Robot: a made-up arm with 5 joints. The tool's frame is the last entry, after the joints.
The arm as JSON. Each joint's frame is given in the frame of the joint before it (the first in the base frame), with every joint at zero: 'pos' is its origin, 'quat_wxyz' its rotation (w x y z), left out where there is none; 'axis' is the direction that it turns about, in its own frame. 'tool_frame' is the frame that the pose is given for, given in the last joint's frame.
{
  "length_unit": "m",
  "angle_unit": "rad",
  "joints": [
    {
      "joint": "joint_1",
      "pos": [
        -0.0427,
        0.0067,
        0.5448
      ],
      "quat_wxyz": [
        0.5,
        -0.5,
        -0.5,
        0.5
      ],
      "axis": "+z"
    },
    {
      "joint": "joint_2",
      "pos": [
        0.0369,
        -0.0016,
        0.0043
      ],
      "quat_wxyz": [
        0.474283,
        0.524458,
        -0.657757,
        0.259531
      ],
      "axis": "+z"
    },
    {
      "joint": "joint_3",
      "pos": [
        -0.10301,
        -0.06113,
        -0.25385
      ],
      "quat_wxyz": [
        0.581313,
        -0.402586,
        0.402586,
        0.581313
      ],
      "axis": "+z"
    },
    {
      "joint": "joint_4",
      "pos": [
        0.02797,
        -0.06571,
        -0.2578
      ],
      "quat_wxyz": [
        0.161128,
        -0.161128,
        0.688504,
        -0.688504
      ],
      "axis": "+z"
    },
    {
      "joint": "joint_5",
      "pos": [
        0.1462,
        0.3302,
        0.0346
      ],
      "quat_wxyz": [
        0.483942,
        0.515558,
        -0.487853,
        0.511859
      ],
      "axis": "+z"
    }
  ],
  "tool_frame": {
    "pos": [
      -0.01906,
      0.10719,
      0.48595
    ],
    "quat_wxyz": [
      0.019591,
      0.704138,
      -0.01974,
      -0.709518
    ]
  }
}
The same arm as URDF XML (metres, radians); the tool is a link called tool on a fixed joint. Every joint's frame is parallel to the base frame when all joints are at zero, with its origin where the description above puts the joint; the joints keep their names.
<robot name="arm">
<link name="base_link"/>
<link name="link1"/>
<link name="link2"/>
<link name="link3"/>
<link name="link4"/>
<link name="link5"/>
<link name="tool"/>
<joint name="joint_1" type="continuous"><parent link="base_link"/><child link="link1"/><origin xyz="-0.0427 0.0067 0.5448"/><axis xyz="-1 0 0"/></joint>
<joint name="joint_2" type="continuous"><parent link="link1"/><child link="link2"/><origin xyz="-0.0043 0.0369 0.0016"/><axis xyz="0.415399 -0.351699 0.838899"/></joint>
<joint name="joint_3" type="continuous"><parent link="link2"/><child link="link3"/><origin xyz="-0.0036 0.1465 -0.2394"/><axis xyz="0 -1 0"/></joint>
<joint name="joint_4" type="continuous"><parent link="link3"/><child link="link4"/><origin xyz="-0.0713 0.2578 0.0041"/><axis xyz="-1 0 0"/></joint>
<joint name="joint_5" type="continuous"><parent link="link4"/><child link="link5"/><origin xyz="-0.0346 0.3302 0.1462"/><axis xyz="0.0076 -0.998424 0.055601"/></joint>
<joint name="tool_fixed" type="fixed"><parent link="link5"/><child link="tool"/><origin xyz="0.0228 -0.4910 -0.0800" rpy="1.5708 0.0000 1.5708"/></joint>
</robot>

